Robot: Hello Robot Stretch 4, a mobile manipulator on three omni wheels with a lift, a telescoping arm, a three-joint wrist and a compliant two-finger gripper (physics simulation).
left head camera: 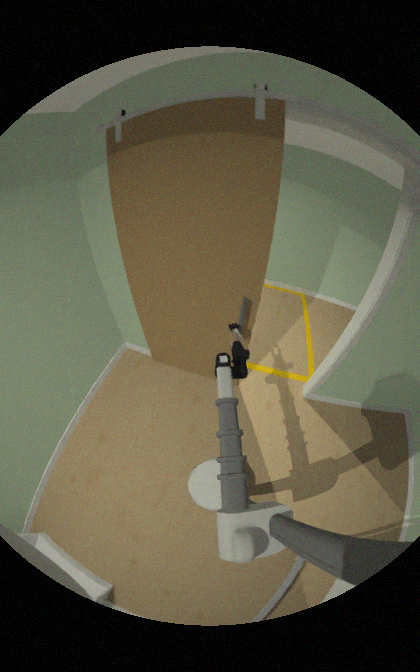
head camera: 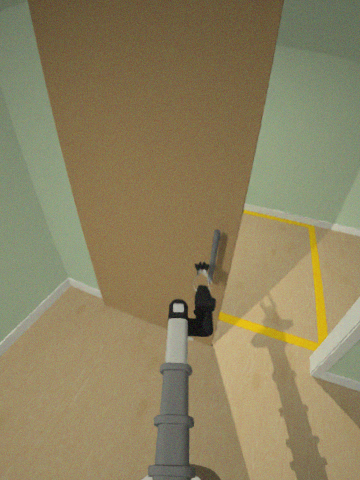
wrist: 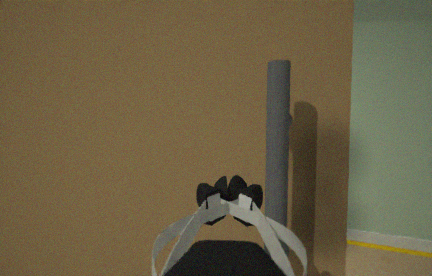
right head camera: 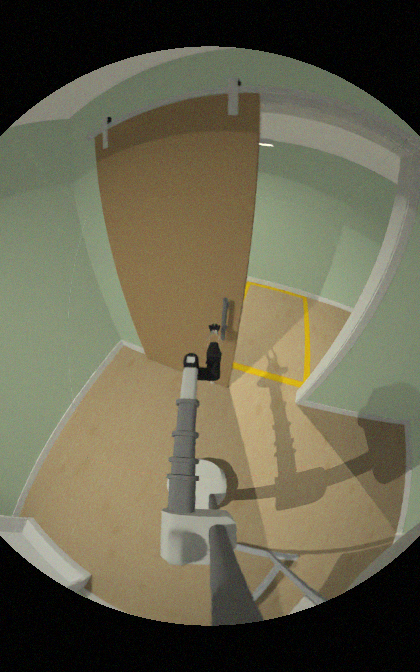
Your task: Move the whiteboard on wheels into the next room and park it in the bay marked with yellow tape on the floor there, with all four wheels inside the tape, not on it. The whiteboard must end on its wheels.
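Frame: origin at the robot's base, x ahead, y left, z up, level; millimetres.
Seen in the pictures: gripper, between the fingertips: (left head camera: 233,323) (head camera: 202,262) (wrist: 231,190) (right head camera: 214,324); robot's base, origin of its link: (left head camera: 216,483) (right head camera: 197,483).
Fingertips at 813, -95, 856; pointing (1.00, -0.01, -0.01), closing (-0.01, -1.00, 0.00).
Offsets run from my fingertips to a thing's top centre, as dx, dy, dz. "*": to the spot under its first point.
My gripper (head camera: 202,266) (left head camera: 234,327) (right head camera: 214,328) (wrist: 231,190) is shut with its fingertips together and nothing between them. It is in front of the brown sliding door (head camera: 160,150) (left head camera: 195,225) (right head camera: 175,225) (wrist: 125,100), just left of the grey vertical bar handle {* +38, -59, +13} (head camera: 215,255) (left head camera: 243,312) (right head camera: 225,317) (wrist: 278,135). The yellow tape (head camera: 317,285) (left head camera: 308,335) (right head camera: 307,340) (wrist: 390,249) lies on the floor past the doorway; the door hides part of the bay. The whiteboard cannot be made out for certain; grey bars (left head camera: 282,590) (right head camera: 295,577) low in the side head views may be its stand.
The door hangs from a top rail by hangers {* +103, -54, +1094} (left head camera: 260,107) (right head camera: 233,102) and covers the left part of the doorway. The white door frame (head camera: 340,335) (left head camera: 395,240) (right head camera: 380,260) stands at the right. A white frame-like piece (left head camera: 75,567) (right head camera: 57,557) shows at the lower left.
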